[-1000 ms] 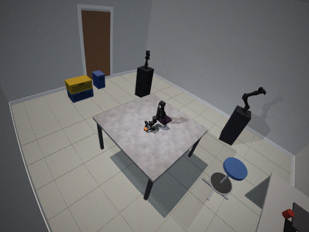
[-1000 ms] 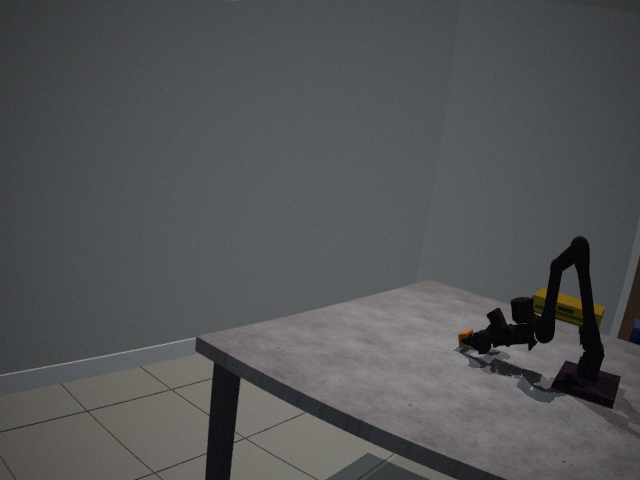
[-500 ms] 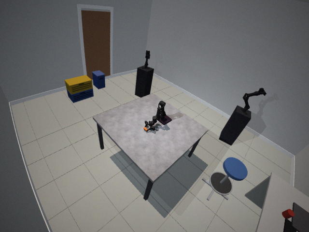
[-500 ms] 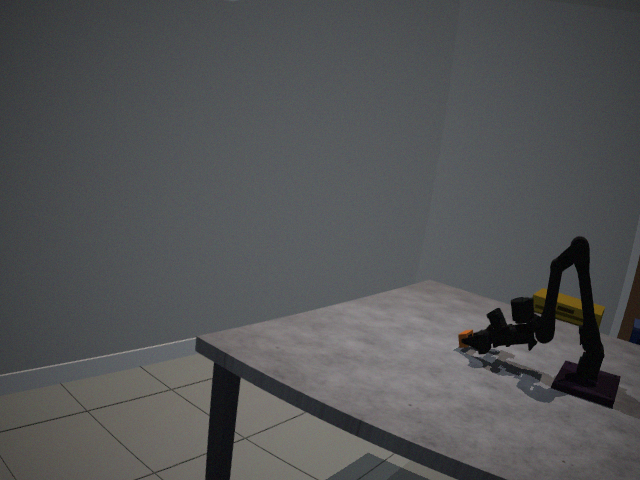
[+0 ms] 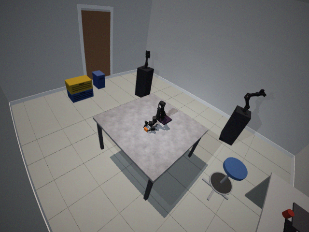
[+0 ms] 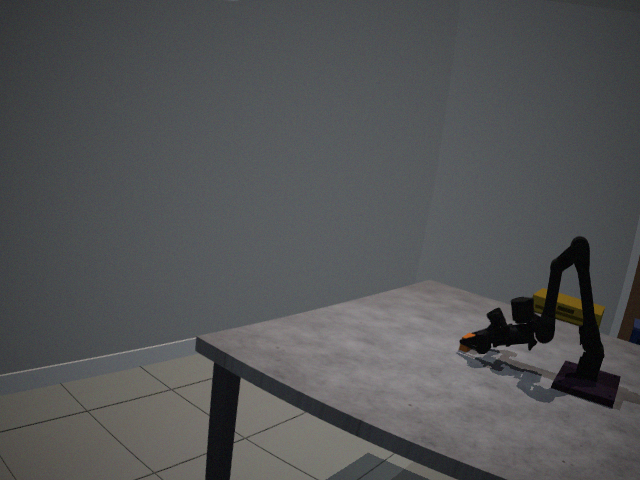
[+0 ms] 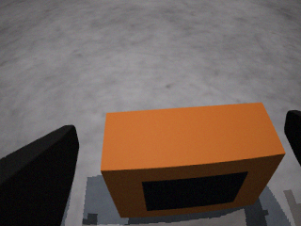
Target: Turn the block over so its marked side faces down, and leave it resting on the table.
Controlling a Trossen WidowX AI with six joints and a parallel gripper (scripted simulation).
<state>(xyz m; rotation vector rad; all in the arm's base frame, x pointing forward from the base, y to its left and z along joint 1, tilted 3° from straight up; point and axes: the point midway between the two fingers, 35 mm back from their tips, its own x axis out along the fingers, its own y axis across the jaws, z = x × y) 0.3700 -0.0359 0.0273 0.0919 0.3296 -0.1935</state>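
Right now the orange block is 2 cm behind my gripper tip and 1 cm below it.
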